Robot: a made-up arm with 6 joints.
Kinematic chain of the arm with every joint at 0, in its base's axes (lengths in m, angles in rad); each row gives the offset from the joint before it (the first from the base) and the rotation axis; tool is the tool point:
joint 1: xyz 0 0 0.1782 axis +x
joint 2: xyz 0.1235 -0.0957 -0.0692 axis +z
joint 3: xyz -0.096 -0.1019 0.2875 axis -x
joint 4: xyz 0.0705 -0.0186 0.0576 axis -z
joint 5: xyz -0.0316 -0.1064 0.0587 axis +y
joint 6: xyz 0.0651 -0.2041 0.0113 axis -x
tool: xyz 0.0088 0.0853 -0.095
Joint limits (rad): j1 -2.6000..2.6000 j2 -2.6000..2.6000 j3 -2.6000..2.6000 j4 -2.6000..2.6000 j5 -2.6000..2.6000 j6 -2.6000..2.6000
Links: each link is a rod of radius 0.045 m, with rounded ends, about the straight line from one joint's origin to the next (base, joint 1, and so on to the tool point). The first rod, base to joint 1, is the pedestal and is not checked.
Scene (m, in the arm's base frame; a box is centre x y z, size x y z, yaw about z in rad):
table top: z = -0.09
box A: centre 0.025 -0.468 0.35 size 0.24 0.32 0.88 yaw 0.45
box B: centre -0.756 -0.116 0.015 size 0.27 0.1 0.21 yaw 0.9
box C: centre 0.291 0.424 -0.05 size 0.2 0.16 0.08 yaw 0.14
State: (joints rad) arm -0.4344 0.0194 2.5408 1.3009 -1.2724 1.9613
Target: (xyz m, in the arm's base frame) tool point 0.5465 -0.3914 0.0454
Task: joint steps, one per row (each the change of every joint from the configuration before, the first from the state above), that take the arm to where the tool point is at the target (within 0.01 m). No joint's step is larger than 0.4 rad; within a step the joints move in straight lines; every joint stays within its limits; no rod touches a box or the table.
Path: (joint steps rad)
1: -0.0835 0.1664 -0.3710 -0.2541 0.0673 0.0665
2: -0.0835 0.1663 -0.3711 -0.2540 0.0673 0.0665
3: -0.0835 0.1664 -0.3710 -0.2541 0.0673 0.0664
4: -0.0835 0.1663 -0.3710 -0.2540 0.0673 0.0665
5: -0.0834 0.1664 -0.3711 -0.2541 0.0673 0.0665
6: -0.0835 0.1664 -0.3710 -0.2540 0.0673 0.0665
7: -0.0835 0.1663 -0.3710 -0.2541 0.0673 0.0665
8: 0.3879 0.0008 -0.0107 0.1677 0.0625 -0.2709
9: 0.3880 0.0008 -0.0106 0.1677 0.0625 -0.2708
10: 0.3880 0.0007 -0.0106 0.1677 0.0624 -0.2708
11: 0.3879 0.0008 -0.0106 0.1677 0.0625 -0.2708
12: 0.3880 0.0008 -0.0106 0.1677 0.0625 -0.2709

